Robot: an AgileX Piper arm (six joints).
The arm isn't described. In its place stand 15 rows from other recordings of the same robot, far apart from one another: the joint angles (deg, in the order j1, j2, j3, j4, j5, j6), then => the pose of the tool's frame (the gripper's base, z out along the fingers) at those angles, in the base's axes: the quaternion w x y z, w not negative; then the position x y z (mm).
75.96, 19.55, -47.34, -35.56, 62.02, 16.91 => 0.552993, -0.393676, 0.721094, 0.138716, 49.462, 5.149, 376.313
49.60, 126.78, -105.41, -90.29, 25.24, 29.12 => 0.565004, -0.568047, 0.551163, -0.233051, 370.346, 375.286, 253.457
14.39, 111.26, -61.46, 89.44, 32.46, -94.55 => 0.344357, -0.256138, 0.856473, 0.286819, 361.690, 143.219, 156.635
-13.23, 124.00, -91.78, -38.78, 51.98, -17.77 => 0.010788, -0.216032, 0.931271, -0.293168, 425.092, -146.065, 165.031
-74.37, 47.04, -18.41, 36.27, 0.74, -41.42 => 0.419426, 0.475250, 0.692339, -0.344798, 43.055, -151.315, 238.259
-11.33, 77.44, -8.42, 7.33, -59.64, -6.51 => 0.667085, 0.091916, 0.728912, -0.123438, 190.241, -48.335, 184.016
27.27, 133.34, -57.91, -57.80, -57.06, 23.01 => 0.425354, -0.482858, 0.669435, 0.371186, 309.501, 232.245, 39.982
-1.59, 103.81, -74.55, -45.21, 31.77, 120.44 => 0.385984, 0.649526, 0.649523, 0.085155, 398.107, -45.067, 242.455
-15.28, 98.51, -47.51, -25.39, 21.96, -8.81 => 0.157381, -0.130022, 0.966448, -0.155895, 291.799, -94.844, 149.394
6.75, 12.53, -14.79, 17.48, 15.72, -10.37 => 0.649097, -0.028461, 0.752712, 0.106244, 67.187, 15.410, 263.180
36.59, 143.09, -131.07, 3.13, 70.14, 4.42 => 0.095358, -0.269124, 0.956232, 0.064022, 415.363, 314.184, 164.281
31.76, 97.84, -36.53, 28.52, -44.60, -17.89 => 0.610162, -0.093041, 0.785164, 0.050619, 285.421, 140.812, 178.267
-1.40, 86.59, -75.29, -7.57, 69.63, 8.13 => 0.125737, 0.067089, 0.988153, -0.056950, 295.234, -18.457, 313.986
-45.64, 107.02, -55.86, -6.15, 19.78, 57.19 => 0.209882, 0.734990, 0.644739, -0.007192, 239.787, -249.923, 133.112
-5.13, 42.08, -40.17, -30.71, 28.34, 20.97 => 0.543217, 0.057710, 0.822645, -0.157606, 144.894, -35.158, 343.597
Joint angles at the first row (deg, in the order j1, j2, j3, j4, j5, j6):
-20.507, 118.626, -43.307, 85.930, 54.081, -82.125
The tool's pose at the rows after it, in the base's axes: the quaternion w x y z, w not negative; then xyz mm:
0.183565, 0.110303, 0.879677, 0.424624, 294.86, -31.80, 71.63
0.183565, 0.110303, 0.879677, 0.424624, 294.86, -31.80, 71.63
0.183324, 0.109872, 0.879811, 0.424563, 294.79, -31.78, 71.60
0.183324, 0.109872, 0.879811, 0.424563, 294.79, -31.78, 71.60
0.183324, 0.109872, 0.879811, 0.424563, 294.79, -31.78, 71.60
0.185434, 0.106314, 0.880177, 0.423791, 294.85, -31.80, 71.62
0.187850, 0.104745, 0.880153, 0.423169, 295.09, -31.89, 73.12
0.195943, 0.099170, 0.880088, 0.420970, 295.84, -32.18, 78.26
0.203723, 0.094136, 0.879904, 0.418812, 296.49, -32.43, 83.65
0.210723, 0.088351, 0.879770, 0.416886, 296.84, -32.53, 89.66
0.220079, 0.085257, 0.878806, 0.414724, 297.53, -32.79, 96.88
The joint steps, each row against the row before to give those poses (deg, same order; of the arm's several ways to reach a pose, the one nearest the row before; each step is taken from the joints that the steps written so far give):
0.001, -0.001, -0.001, -0.054, -0.001, 0.065
0.000, 0.000, 0.000, 0.000, 0.000, 0.000
0.000, 0.001, 0.001, -0.058, 0.000, -0.001
0.000, 0.000, 0.000, 0.000, 0.000, 0.000
0.000, 0.000, 0.000, 0.000, 0.000, 0.000
0.000, 0.001, -0.001, 0.052, 0.000, -0.514
0.000, -0.300, 0.002, 0.000, 0.001, -0.047
-0.001, -1.026, -0.001, -0.041, 0.000, -0.149
0.000, -1.077, 0.000, -0.080, 0.000, -0.012
0.001, -1.208, -0.001, -0.313, 0.057, 0.197
0.000, -1.427, 0.001, -0.001, 0.000, 0.352

